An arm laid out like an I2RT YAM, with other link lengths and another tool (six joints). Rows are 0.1 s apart.
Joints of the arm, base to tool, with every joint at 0 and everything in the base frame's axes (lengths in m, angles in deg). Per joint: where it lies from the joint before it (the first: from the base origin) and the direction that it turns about. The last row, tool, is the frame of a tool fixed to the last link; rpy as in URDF.
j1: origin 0 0 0.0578 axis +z
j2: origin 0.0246 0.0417 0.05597 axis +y
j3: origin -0.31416 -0.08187 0 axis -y
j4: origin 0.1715 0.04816 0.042 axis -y
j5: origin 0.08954 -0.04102 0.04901 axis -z
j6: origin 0.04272 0 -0.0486 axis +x
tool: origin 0.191 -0.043 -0.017 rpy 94.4 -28.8 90
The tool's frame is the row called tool.
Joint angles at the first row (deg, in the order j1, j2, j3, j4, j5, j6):
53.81, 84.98, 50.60, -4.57, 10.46, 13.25
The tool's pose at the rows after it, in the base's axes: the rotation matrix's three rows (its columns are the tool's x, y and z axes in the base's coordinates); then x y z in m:
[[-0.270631 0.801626 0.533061], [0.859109 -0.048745 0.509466], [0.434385 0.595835 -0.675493]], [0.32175 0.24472 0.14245]
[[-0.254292 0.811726 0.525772], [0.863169 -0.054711 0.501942], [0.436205 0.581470 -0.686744]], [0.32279 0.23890 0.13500]
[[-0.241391 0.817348 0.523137], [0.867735 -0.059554 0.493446], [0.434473 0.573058 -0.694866]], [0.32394 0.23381 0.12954]
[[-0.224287 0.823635 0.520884], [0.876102 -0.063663 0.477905], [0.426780 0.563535 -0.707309]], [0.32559 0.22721 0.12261]
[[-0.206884 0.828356 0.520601], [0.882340 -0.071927 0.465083], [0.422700 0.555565 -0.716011]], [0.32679 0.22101 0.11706]
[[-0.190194 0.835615 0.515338], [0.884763 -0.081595 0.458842], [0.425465 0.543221 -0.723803]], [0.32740 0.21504 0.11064]
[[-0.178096 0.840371 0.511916], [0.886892 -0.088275 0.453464], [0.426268 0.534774 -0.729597]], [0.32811 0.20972 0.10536]
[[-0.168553 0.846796 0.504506], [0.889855 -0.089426 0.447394], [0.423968 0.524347 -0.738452]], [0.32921 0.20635 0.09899]
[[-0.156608 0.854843 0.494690], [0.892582 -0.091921 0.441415], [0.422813 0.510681 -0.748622]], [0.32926 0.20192 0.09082]
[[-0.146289 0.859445 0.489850], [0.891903 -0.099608 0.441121], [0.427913 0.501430 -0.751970]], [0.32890 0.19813 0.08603]
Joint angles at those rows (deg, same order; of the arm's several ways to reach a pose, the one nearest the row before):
53.14, 85.46, 50.15, -4.28, 9.90, 13.22
51.95, 85.82, 49.25, -3.83, 8.97, 13.35
51.09, 86.10, 48.53, -3.44, 8.54, 13.38
50.17, 86.62, 47.92, -3.30, 8.35, 13.36
49.36, 86.93, 47.23, -3.01, 8.26, 13.53
48.24, 87.21, 46.20, -2.30, 7.50, 13.68
47.24, 87.44, 45.24, -1.54, 6.88, 13.62
46.38, 88.18, 44.66, -0.93, 6.21, 13.45
45.41, 88.92, 43.63, 0.03, 5.39, 13.35
44.59, 89.12, 42.57, 1.02, 4.67, 13.44

